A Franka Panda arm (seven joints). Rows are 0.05 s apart.
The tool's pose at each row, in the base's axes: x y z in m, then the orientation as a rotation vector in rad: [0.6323 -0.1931 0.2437 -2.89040 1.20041 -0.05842]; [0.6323 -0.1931 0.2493 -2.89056 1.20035 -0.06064]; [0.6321 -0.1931 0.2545 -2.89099 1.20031 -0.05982]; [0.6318 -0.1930 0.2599 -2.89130 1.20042 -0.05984]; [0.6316 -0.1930 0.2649 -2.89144 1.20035 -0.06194]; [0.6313 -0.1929 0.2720 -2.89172 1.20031 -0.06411]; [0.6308 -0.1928 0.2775 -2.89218 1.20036 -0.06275]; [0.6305 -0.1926 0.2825 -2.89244 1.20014 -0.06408]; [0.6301 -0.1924 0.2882 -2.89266 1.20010 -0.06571]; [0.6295 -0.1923 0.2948 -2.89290 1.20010 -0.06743]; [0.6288 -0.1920 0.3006 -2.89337 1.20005 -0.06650]
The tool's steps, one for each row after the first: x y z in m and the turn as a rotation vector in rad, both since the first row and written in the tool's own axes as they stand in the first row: [0.0002 -0.0001 -0.0056 0.00039 0.00137 -0.00009]; [0.0002 -0.0001 -0.0108 -0.00015 0.00102 -0.00022]; [0.0001 -0.0001 -0.0162 -0.00045 0.00116 -0.00024]; [0.0001 -0.0001 -0.0212 -0.00007 0.00245 -0.00032]; [0.0000 -0.0001 -0.0283 0.00020 0.00383 -0.00043]; [-0.0003 0.0000 -0.0338 -0.00052 0.00318 -0.00051]; [-0.0005 0.0000 -0.0388 -0.00036 0.00403 -0.00071]; [-0.0007 0.0000 -0.0446 -0.00016 0.00508 -0.00080]; [-0.0010 0.0002 -0.0512 0.00002 0.00619 -0.00087]; [-0.0015 0.0003 -0.0570 -0.00057 0.00578 -0.00102]
